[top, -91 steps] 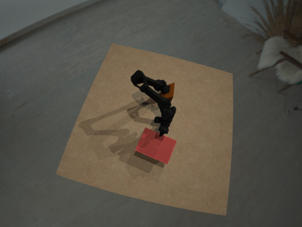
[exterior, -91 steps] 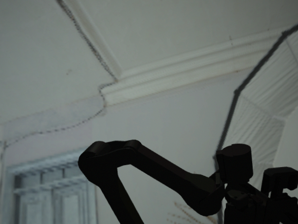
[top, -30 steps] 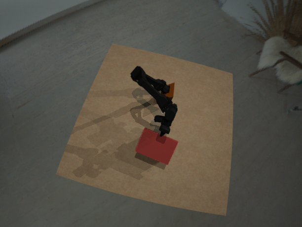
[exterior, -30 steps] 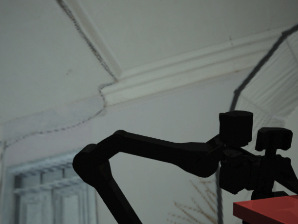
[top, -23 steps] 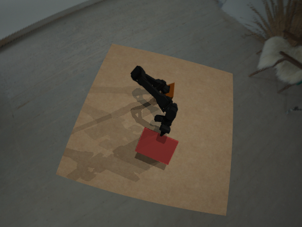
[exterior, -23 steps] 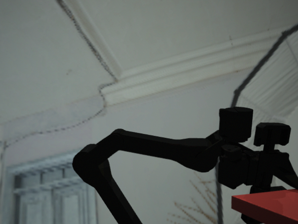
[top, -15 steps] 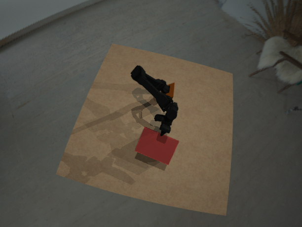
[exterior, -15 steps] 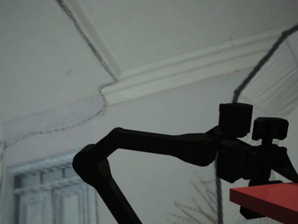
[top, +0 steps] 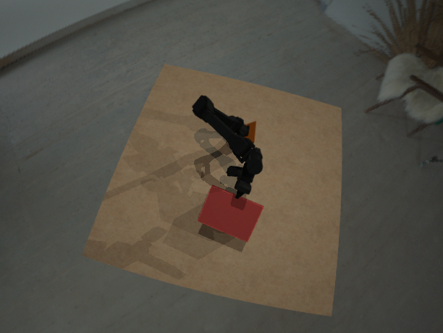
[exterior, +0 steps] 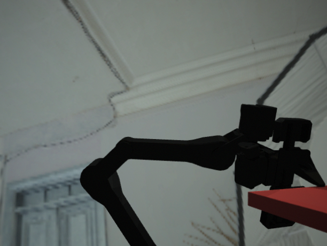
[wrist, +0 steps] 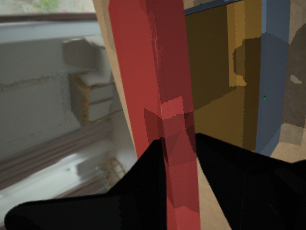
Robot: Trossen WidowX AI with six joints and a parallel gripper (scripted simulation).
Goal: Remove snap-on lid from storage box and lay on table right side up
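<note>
My gripper tip is now 7 cm short of the red lid, 1 cm to the left of it and 3 cm above it. From my gripper tip the other things lie so: storage box: 5 cm ahead, 1 cm to the right, 17 cm below.
</note>
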